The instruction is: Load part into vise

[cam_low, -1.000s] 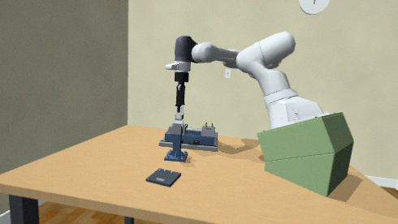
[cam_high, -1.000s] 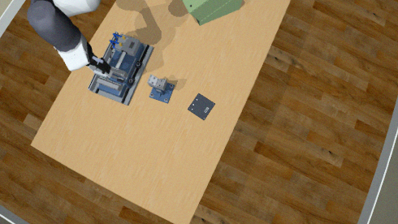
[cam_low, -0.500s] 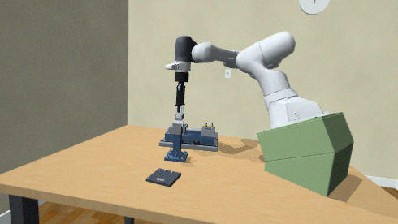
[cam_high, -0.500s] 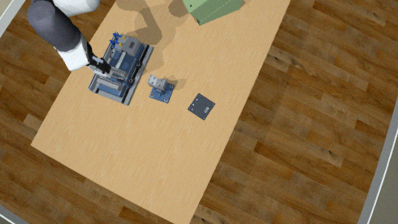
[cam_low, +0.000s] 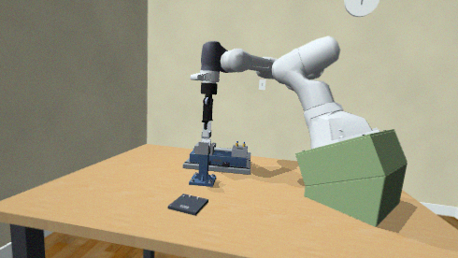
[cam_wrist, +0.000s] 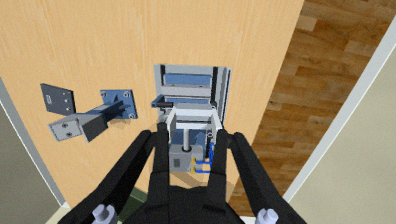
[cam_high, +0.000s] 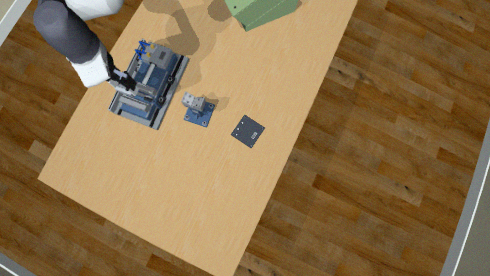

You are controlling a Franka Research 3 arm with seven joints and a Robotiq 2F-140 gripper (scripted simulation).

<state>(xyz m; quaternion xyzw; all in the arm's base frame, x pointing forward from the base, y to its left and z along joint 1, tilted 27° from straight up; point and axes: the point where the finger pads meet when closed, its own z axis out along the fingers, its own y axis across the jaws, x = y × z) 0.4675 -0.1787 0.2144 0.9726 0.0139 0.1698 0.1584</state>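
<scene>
Now: the grey part 20 mm below my hand. From my hand the other things lie so: vise: 130 mm below, 70 mm behind, 20 mm to the left; then dark work stop rod: 80 mm below, 70 mm to the left; then grey air cylinder: 160 mm behind, 90 mm below, 20 mm to the left.
</scene>
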